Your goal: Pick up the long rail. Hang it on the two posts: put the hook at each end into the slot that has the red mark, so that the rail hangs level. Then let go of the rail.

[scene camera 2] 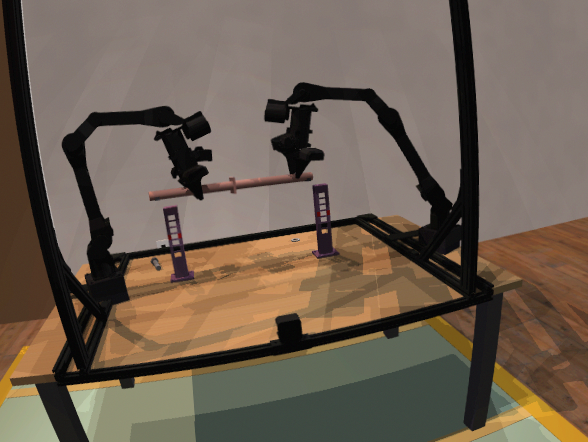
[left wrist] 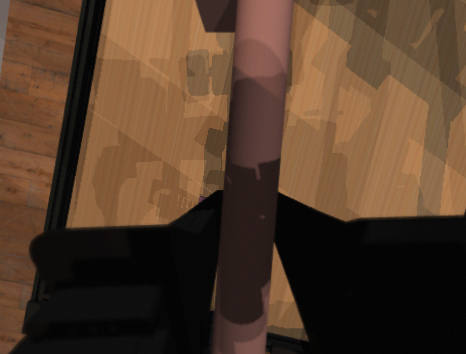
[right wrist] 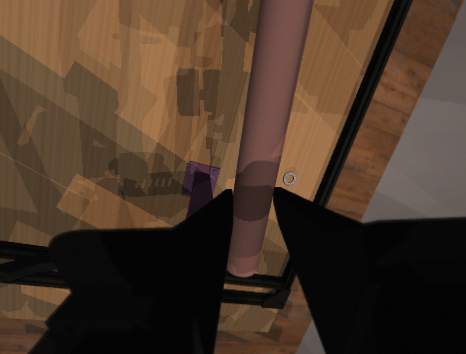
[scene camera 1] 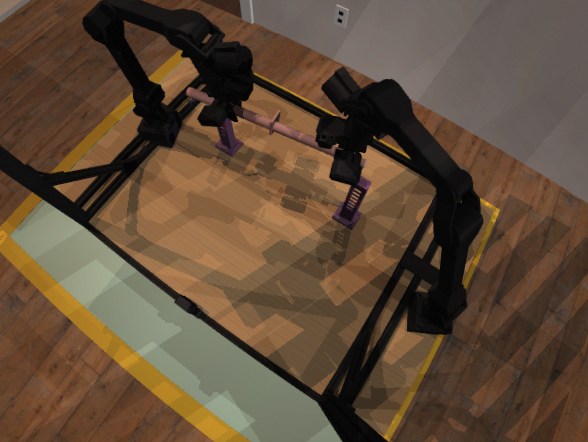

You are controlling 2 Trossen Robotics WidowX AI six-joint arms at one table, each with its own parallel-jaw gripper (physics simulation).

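Seen in the pictures: left gripper, fingertip midpoint: (scene camera 2: pixel 200 199) (left wrist: pixel 243 196) (scene camera 1: pixel 238 117); right gripper, fingertip midpoint: (scene camera 2: pixel 294 177) (right wrist: pixel 252 195) (scene camera 1: pixel 343 155); left arm's base at its link origin: (scene camera 2: pixel 103 274) (scene camera 1: pixel 156 119); right arm's base at its link origin: (scene camera 1: pixel 434 312).
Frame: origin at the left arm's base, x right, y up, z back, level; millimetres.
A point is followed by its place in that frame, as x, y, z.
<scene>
The long pink rail (scene camera 1: pixel 300 136) {98, 184, -478} (scene camera 2: pixel 260 181) {104, 177, -477} (left wrist: pixel 260 115) {63, 192, -346} (right wrist: pixel 275 100) {106, 183, -535} is in the air, above the tops of both posts in scene camera 2 and roughly parallel to the line between them. A collar (scene camera 1: pixel 275 122) {75, 189, -411} (scene camera 2: pixel 233 185) {87, 179, -399} sits near its middle. My left gripper (scene camera 2: pixel 198 192) {54, 155, -308} (left wrist: pixel 243 196) {54, 155, -308} is shut on the rail's left part; my right gripper (scene camera 2: pixel 298 174) {117, 171, -587} (right wrist: pixel 252 195) {117, 171, -587} is shut on it near its right end. The purple left post (scene camera 1: pixel 226 135) {16, 4, -240} (scene camera 2: pixel 175 242) {10, 46, -223} and right post (scene camera 1: pixel 357 192) {172, 105, -641} (scene camera 2: pixel 322 220) {171, 32, -638} (right wrist: pixel 201 187) {156, 26, -624} stand upright, with red-marked slots. The end hooks cannot be made out.
A grey bolt (scene camera 2: pixel 156 263) {-141, -57, -196} lies on the table left of the left post in scene camera 2. A small metal ring (scene camera 2: pixel 292 240) {-27, -71, -650} (right wrist: pixel 284 178) {-15, -71, -660} lies behind the posts, nearer the right one. Black frame bars (scene camera 2: pixel 200 364) {454, -88, -90} run along the table edges.
</scene>
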